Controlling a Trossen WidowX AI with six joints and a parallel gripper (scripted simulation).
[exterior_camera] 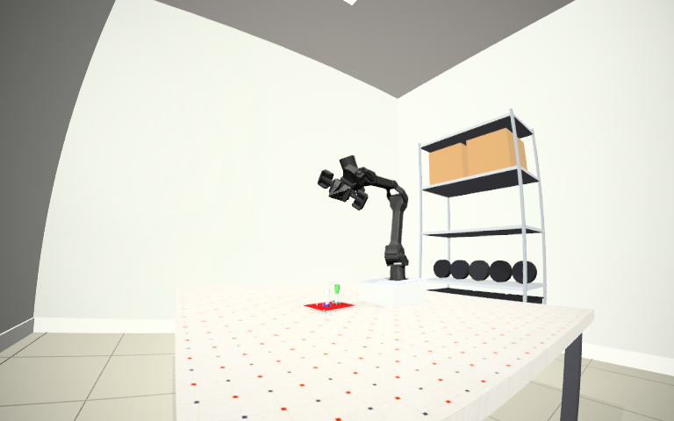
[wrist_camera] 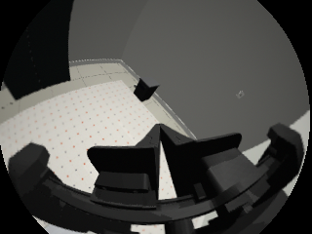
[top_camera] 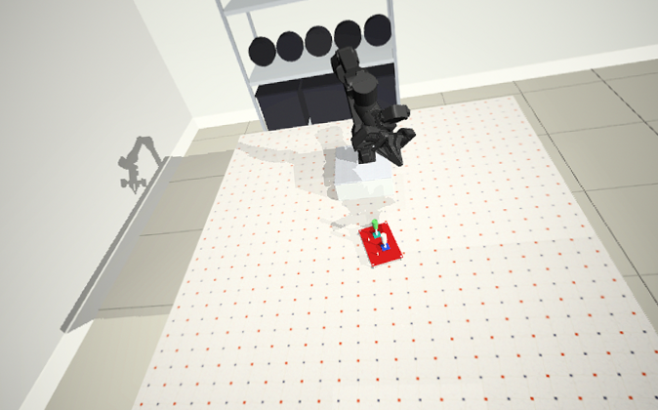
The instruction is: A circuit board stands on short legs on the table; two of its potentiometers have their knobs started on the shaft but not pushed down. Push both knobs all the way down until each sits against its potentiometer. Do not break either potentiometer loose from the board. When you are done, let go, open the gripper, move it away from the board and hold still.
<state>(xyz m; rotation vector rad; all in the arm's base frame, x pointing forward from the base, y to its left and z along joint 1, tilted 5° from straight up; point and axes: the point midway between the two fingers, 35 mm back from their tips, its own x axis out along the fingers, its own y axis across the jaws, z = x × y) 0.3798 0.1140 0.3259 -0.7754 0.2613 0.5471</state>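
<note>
Now: gripper tip 310 mm above the green knob, 100 mm past it and 90 mm to the left of it. The rest, counted from my gripper tip: pale knob 320 mm below, 70 mm to the right, 50 mm behind.
</note>
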